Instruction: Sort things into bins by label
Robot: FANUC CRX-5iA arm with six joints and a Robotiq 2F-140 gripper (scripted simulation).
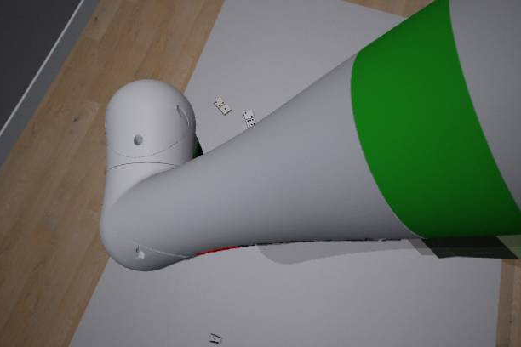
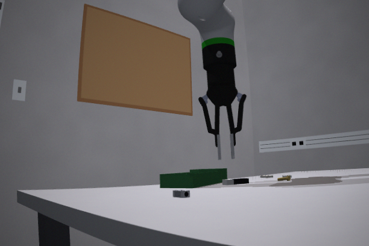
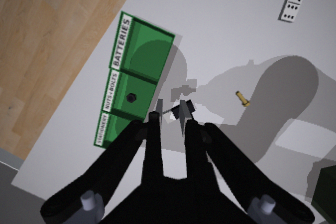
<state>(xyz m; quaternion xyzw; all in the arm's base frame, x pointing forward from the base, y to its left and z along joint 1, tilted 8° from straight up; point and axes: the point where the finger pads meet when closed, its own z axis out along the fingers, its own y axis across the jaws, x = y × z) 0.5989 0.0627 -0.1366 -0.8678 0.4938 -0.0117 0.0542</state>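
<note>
Right now the brass bolt is 140 mm behind my hand, 90 mm below it and 80 mm to the right of it. Also, from my hand: black nut (90 mm below, 60 mm ahead, 40 mm to the left); grey sharpener (310 mm to the left, 100 mm behind, 90 mm below); black-and-white eraser (90 mm below, 30 mm behind, 20 mm to the left).
</note>
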